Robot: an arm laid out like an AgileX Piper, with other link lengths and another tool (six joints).
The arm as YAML. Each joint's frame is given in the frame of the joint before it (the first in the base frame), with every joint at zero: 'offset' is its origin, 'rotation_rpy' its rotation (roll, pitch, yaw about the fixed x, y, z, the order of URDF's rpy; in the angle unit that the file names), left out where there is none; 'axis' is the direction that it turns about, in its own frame. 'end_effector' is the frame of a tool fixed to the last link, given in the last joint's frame.
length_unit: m
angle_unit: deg
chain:
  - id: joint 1
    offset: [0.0, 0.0, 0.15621]
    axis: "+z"
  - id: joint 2
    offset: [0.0, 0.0, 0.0]
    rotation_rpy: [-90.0, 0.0, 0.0]
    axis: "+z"
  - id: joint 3
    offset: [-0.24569, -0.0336, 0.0]
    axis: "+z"
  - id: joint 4
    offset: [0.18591, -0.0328, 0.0]
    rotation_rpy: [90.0, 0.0, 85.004]
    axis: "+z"
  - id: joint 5
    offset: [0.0, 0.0, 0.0]
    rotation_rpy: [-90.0, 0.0, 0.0]
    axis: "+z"
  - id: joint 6
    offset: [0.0, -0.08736, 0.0]
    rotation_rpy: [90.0, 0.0, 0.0]
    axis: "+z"
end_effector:
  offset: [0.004, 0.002, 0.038]
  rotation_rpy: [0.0, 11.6, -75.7]
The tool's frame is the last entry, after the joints.
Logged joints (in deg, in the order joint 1, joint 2, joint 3, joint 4, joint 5, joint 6), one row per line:
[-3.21 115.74 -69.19 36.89 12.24 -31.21]
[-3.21 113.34 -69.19 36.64 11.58 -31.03]
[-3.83 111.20 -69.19 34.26 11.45 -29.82]
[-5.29 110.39 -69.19 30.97 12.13 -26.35]
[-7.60 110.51 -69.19 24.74 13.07 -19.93]
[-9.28 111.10 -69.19 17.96 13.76 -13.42]
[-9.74 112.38 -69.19 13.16 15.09 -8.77]
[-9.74 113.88 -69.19 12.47 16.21 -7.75]
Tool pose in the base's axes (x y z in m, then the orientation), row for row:
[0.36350 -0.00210 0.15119 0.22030 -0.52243 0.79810 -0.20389]
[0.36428 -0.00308 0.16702 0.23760 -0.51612 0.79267 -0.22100]
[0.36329 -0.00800 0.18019 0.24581 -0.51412 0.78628 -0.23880]
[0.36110 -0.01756 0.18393 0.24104 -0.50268 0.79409 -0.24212]
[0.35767 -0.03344 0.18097 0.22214 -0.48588 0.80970 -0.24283]
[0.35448 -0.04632 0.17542 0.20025 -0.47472 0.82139 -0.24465]
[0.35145 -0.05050 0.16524 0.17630 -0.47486 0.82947 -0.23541]
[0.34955 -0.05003 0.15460 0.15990 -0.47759 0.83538 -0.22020]
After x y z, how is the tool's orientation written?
As a quaternion, w x y z.
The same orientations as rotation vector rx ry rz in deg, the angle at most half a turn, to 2 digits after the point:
[-82.77 126.45 -32.30]
[-81.03 124.45 -34.70]
[-80.38 122.92 -37.33]
[-78.78 124.45 -37.95]
[-76.91 128.16 -38.44]
[-76.02 131.54 -39.18]
[-77.04 134.57 -38.19]
[-78.18 136.75 -36.05]

